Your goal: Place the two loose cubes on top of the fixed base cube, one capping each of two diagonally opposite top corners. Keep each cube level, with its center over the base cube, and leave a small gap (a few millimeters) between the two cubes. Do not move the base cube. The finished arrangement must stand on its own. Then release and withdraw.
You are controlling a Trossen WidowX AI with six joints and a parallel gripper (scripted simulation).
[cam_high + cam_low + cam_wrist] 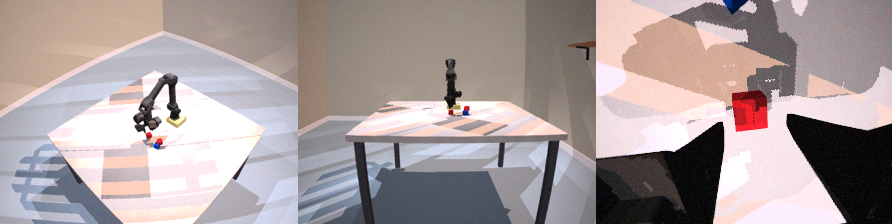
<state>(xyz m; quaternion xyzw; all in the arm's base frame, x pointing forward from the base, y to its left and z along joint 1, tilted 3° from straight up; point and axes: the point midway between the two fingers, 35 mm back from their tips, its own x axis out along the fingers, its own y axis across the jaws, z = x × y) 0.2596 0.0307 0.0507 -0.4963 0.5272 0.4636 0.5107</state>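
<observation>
The blue cube is 1 cm ahead of my gripper tip, 11 cm to the left of it and 3 cm below it.
</observation>
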